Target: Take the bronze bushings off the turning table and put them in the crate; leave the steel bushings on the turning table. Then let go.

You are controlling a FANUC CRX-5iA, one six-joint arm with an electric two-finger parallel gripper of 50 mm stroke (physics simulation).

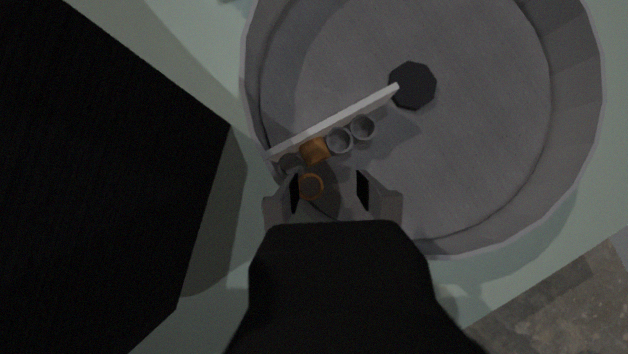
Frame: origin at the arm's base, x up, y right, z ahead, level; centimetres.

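Seen in the pictures: gripper, between the fingertips: [327, 184].
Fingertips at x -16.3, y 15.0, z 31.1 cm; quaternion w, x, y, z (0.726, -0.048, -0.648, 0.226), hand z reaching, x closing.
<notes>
Offsets run from my fingertips to a thing's middle. "*": to the spot under its first point. Level surfaces: height alone.
My gripper [327, 184] is open above the near-left part of the grey turning table @(dx -8.5, dy -6.4, dz +16.2 cm) [480, 150]. A bronze bushing @(dx -7.1, dy -0.4, dz -1.5 cm) [322, 186] stands upright below the fingers, close to the left finger, with its open end up. Another bronze bushing @(dx -6.8, dy -3.9, dz +0.8 cm) [315, 150] lies on its side against the pale bar. Right of it, two steel bushings @(dx -7.1, dy -3.8, dz +4.0 cm) [340, 152] @(dx -7.1, dy -4.0, dz +7.2 cm) [363, 139] stand upright side by side. A third steel bushing @(dx -7.1, dy -3.5, dz -2.4 cm) [281, 162] stands in shadow at the bar's outer end, partly hidden by the left finger. I cannot make out the crate for certain.
A pale bar @(* dx -3.8, dy -5.7, dz +3.8 cm) [332, 120] runs from the table's rim to the dark hub @(dx -8.0, dy -6.4, dz +16.2 cm) [413, 86]. A raised wall [580, 105] rings the turning table. A large black shape [100, 175] fills the left side. A pale green surface @(dx -13.7 cm) [595, 200] lies around the turning table.
</notes>
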